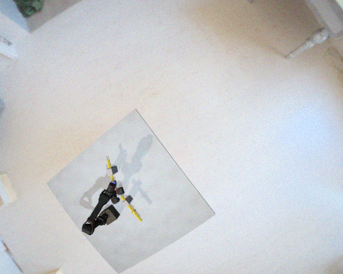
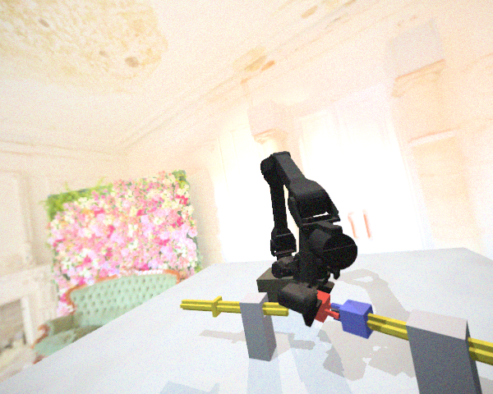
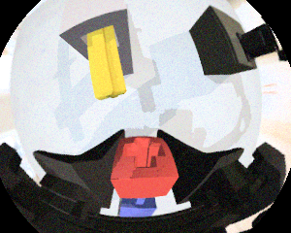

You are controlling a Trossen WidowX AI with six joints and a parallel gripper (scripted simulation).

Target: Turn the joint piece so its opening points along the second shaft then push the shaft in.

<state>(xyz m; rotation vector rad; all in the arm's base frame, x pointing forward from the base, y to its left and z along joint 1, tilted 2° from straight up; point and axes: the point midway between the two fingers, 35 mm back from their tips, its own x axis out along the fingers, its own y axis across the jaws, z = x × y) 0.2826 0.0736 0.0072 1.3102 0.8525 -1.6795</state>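
My gripper tip is 10 mm short of the red square joint piece, 20 mm to the right of it and 40 mm below it.
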